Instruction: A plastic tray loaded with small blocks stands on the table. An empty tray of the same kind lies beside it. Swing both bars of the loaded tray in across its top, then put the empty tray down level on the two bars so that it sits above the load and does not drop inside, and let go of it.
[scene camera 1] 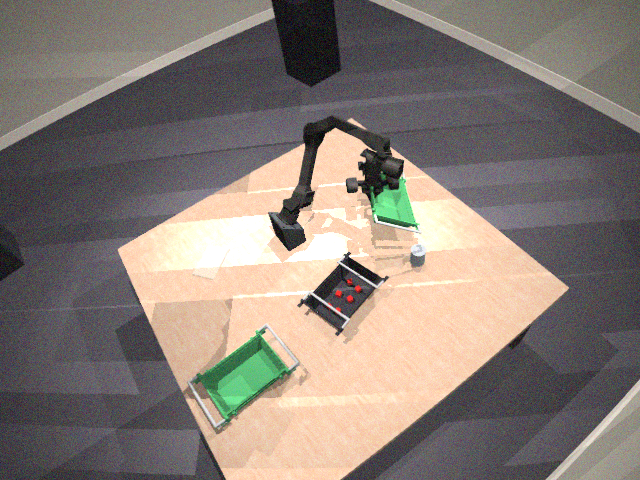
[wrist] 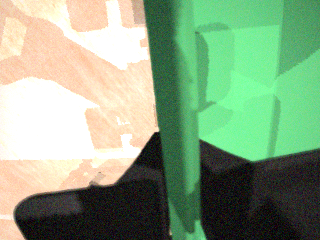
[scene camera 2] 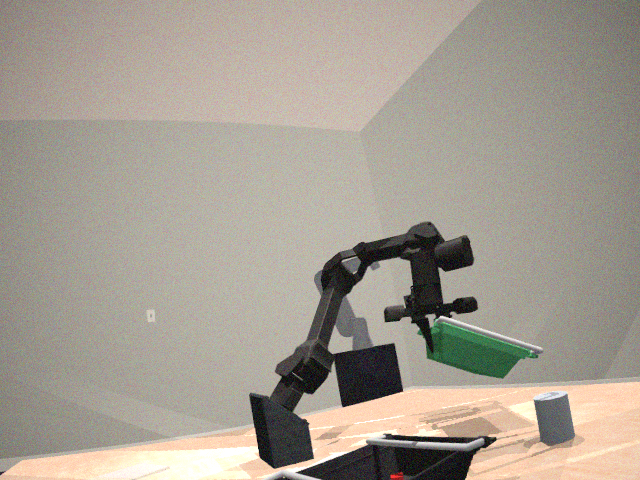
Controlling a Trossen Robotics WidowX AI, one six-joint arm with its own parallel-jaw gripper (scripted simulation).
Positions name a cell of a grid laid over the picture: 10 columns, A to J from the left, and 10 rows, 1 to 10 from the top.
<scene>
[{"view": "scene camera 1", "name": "my gripper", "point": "F5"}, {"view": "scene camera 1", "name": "green tray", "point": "G5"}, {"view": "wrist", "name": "my gripper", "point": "F6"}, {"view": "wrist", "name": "green tray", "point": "H4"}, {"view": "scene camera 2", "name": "my gripper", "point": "G8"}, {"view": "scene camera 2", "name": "green tray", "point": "H8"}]
</scene>
